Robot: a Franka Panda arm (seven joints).
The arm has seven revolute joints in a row. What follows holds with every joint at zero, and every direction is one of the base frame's. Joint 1 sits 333 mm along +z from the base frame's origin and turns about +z. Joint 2 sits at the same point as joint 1 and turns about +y. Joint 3 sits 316 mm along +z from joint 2 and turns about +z. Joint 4 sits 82.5 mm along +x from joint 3 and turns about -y. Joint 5 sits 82.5 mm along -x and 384 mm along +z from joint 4 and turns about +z. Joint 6 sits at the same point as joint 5 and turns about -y. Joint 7 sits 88 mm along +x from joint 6 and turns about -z. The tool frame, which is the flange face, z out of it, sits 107 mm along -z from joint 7; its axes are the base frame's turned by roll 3.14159, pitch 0 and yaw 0 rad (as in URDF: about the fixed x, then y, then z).
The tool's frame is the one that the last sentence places.
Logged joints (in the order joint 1, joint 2, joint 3, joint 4, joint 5, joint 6, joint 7), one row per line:
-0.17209, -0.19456, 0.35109, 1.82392, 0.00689, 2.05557, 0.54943
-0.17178, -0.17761, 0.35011, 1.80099, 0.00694, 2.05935, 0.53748
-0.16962, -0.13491, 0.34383, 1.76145, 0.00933, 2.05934, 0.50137
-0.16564, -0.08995, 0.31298, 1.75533, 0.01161, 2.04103, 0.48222
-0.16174, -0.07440, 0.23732, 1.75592, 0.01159, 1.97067, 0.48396
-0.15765, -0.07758, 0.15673, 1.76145, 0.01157, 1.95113, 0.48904
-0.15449, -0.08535, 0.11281, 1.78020, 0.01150, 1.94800, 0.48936
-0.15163, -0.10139, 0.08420, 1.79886, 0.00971, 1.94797, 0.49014
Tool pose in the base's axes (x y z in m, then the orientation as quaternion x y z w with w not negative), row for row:
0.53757, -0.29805, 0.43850, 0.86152, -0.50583, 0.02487, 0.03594
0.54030, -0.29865, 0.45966, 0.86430, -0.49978, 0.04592, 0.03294
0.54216, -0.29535, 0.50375, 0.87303, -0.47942, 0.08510, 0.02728
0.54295, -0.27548, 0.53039, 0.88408, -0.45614, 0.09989, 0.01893
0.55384, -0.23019, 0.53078, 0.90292, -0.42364, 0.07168, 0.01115
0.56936, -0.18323, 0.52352, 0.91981, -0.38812, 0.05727, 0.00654
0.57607, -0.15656, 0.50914, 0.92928, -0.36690, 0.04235, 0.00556
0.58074, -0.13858, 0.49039, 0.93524, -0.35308, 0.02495, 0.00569
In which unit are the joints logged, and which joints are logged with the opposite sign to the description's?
The joints are logged in radians. Opposite sign: joint 2, joint 3, joint 4, joint 5.
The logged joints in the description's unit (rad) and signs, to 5 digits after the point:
-0.17209, 0.19456, -0.35109, -1.82392, -0.00689, 2.05557, 0.54943
-0.17178, 0.17761, -0.35011, -1.80099, -0.00694, 2.05935, 0.53748
-0.16962, 0.13491, -0.34383, -1.76145, -0.00933, 2.05934, 0.50137
-0.16564, 0.08995, -0.31298, -1.75533, -0.01161, 2.04103, 0.48222
-0.16174, 0.07440, -0.23732, -1.75592, -0.01159, 1.97067, 0.48396
-0.15765, 0.07758, -0.15673, -1.76145, -0.01157, 1.95113, 0.48904
-0.15449, 0.08535, -0.11281, -1.78020, -0.01150, 1.94800, 0.48936
-0.15163, 0.10139, -0.08420, -1.79886, -0.00971, 1.94797, 0.49014

